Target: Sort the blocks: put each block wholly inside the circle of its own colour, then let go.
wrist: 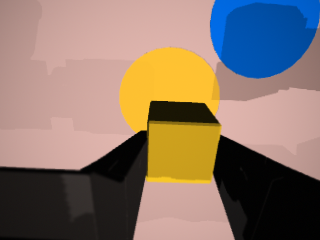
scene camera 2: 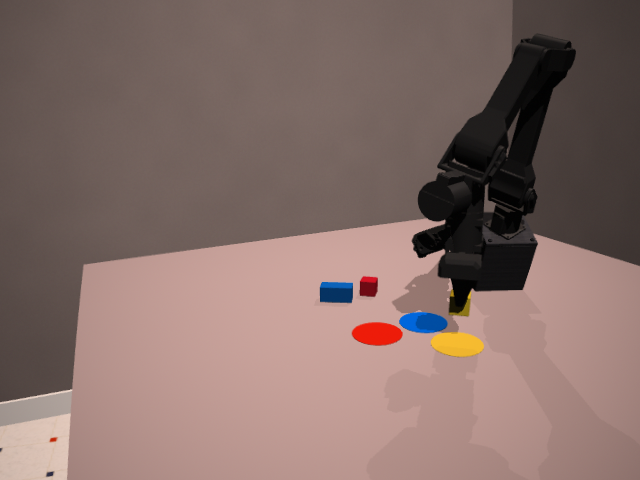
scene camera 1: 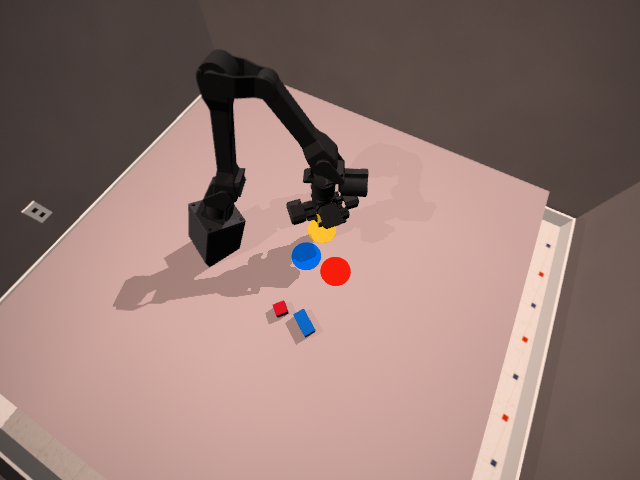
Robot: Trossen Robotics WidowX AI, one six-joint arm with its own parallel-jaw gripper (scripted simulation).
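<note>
You'd find the gripper (scene camera 2: 459,302), which is also at (wrist: 178,139) and (scene camera 1: 322,218). There's a yellow block (wrist: 183,137) too. And the yellow circle (scene camera 2: 456,344) is visible again at (wrist: 166,74).
</note>
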